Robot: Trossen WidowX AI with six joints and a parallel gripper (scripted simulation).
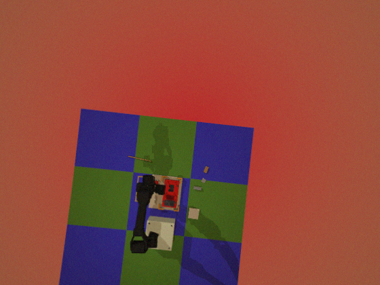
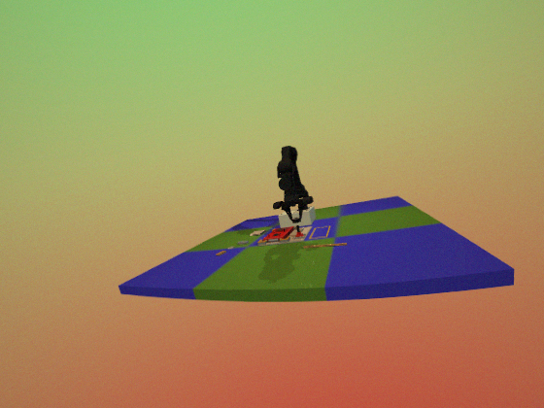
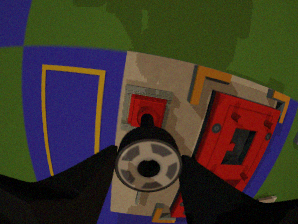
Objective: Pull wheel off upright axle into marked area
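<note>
Now: the dark upright axle 1 cm ahead of my gripper tip and 5 cm below it. From my gripper tip the other things lie so: beige tile (12 cm behind, 34 cm to the right, 8 cm below); then wheel (right at my gripper tip); then thin wooden stick (14 cm ahead, 17 cm to the left, 8 cm below).
</note>
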